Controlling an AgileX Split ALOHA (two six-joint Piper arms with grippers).
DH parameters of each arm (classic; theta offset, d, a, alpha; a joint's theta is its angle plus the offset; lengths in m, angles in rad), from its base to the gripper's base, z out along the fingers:
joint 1: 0 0.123 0 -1.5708
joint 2: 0.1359 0 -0.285 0
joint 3: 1.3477 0 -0.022 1.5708
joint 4: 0 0.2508 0 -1.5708
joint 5: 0 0 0.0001 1.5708
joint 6: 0 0.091 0 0
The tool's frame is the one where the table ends.
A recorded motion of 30 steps. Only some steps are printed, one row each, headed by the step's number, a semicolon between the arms.
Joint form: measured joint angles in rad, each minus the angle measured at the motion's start. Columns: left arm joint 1, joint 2, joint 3, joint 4, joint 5, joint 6; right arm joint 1, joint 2, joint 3, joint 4, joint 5, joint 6.
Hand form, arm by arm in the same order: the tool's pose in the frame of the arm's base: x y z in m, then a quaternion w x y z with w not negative. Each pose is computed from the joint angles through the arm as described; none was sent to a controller.
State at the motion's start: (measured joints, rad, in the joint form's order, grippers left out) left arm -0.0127 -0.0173 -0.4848 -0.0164 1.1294 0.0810; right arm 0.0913 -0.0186 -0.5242 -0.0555 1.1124 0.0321
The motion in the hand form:
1: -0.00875 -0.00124 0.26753 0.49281 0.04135 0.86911 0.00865; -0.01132 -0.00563 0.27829 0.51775 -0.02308 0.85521 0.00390
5: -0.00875 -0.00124 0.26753 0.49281 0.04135 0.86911 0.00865; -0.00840 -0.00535 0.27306 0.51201 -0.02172 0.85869 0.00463
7: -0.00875 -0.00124 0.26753 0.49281 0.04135 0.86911 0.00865; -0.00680 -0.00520 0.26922 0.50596 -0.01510 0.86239 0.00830
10: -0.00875 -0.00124 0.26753 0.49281 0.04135 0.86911 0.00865; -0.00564 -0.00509 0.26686 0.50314 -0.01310 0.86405 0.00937
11: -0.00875 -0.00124 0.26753 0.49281 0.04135 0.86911 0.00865; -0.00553 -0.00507 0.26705 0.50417 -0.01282 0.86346 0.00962
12: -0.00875 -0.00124 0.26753 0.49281 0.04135 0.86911 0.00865; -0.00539 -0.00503 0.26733 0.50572 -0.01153 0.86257 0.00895
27: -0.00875 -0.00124 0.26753 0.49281 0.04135 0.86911 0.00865; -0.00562 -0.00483 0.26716 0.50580 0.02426 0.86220 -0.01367
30: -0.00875 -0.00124 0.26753 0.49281 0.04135 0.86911 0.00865; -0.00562 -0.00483 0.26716 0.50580 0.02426 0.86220 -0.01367
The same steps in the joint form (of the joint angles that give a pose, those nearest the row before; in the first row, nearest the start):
1: 0.0000 0.0000 0.0000 0.0000 0.0000 0.0000; 0.0000 0.0000 0.0068 -0.0007 -0.0056 0.0000
5: 0.0000 0.0000 0.0000 0.0000 0.0000 0.0000; 0.0000 0.0000 0.0284 -0.0008 -0.0138 0.0044
7: 0.0000 0.0000 0.0000 0.0000 0.0000 0.0000; 0.0000 0.0000 0.0424 -0.0007 -0.0138 0.0204
10: 0.0000 0.0000 0.0000 0.0000 0.0000 0.0000; 0.0000 0.0000 0.0517 -0.0008 -0.0166 0.0255
11: 0.0000 0.0000 0.0000 0.0000 0.0000 0.0000; 0.0000 0.0000 0.0517 -0.0007 -0.0190 0.0262
12: 0.0000 0.0000 0.0000 0.0000 0.0000 0.0000; -0.0031 0.0000 0.0517 -0.0007 -0.0226 0.0262
27: 0.0000 0.0000 0.0000 0.0000 0.0000 0.0000; -0.0860 0.0000 0.0528 -0.0040 -0.0239 0.0262
30: 0.0000 0.0000 0.0000 0.0000 0.0000 0.0000; -0.0860 0.0000 0.0528 -0.0040 -0.0239 0.0262

